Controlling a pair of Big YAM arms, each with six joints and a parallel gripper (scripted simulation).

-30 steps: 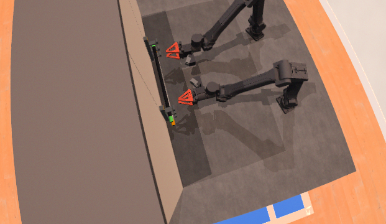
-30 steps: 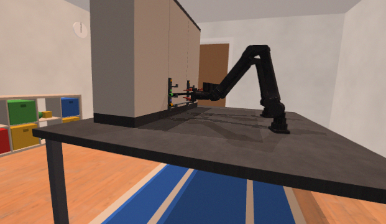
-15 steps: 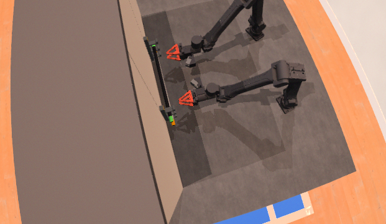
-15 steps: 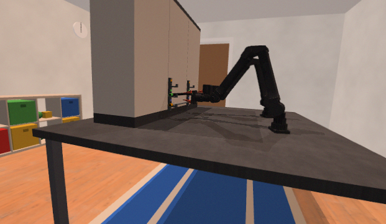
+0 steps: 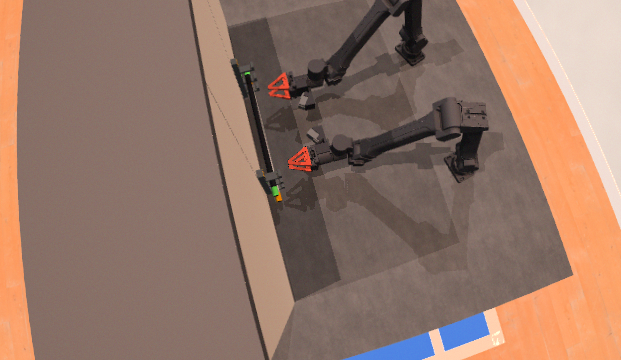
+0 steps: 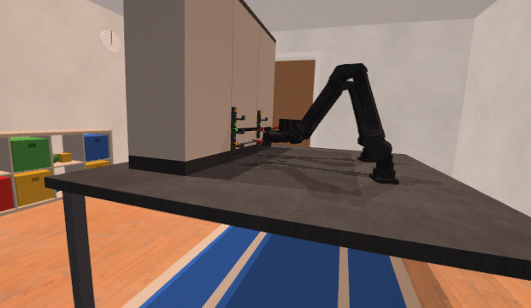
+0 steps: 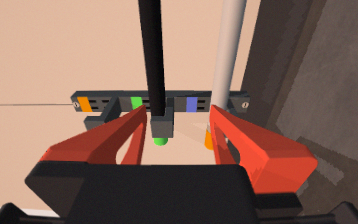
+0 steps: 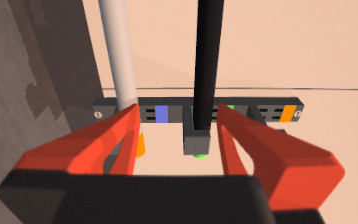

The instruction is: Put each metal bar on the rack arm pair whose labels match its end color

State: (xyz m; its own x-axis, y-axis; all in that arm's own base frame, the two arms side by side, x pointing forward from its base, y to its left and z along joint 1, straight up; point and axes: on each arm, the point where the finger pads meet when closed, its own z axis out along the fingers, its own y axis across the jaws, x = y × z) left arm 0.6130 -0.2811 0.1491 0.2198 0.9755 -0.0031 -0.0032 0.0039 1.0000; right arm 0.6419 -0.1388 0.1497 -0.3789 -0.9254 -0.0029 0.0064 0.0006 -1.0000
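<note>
Right now the silver bar is 70 mm ahead of my left hand, 150 mm to the right of it and 50 mm below it. Round my left hand: beige wall unit 260 mm ahead, 140 mm to the right, 300 mm above; black bar 70 mm ahead, 150 mm to the right, 30 mm above.
The silver bar lies 7 cm ahead of my right hand, 15 cm to the left of it and 5 cm below it. The rest, counted from my right hand: beige wall unit 27 cm ahead, 15 cm to the left, 30 cm above; black bar 8 cm ahead, 15 cm to the left, 3 cm above.
</note>
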